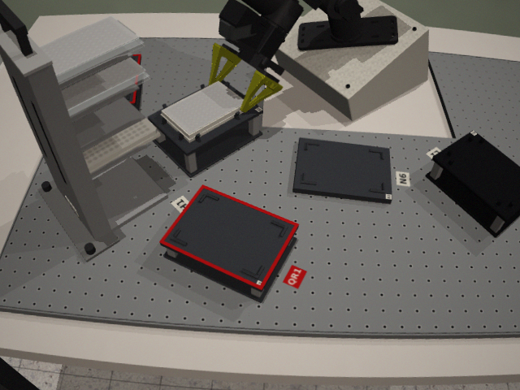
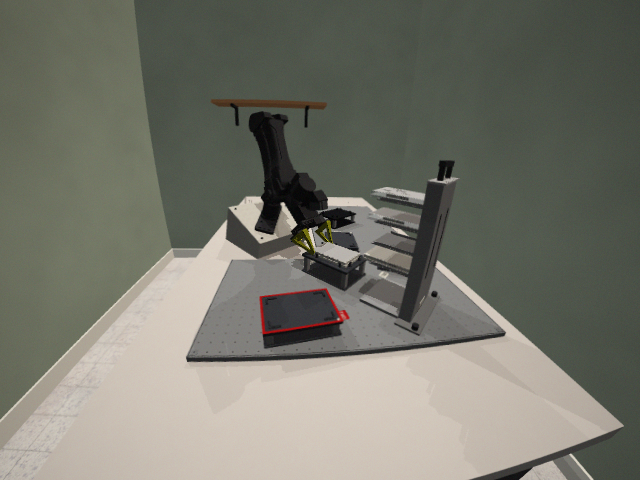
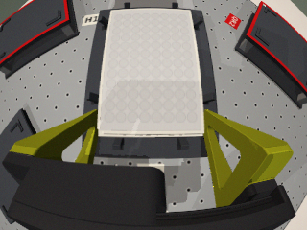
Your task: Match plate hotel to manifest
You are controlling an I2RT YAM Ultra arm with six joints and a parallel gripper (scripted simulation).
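The black regrip nest RG lies 4 cm to the right of my hand, 4 cm ahead of it and 1 cm below it. Also, from my hand: RG label: 7 cm below, 4 cm to the left, 4 cm behind; red-framed nest QR2: 25 cm to the right, 6 cm behind, 3 cm below; flat nest N6: 21 cm to the left, 9 cm ahead, 6 cm below.
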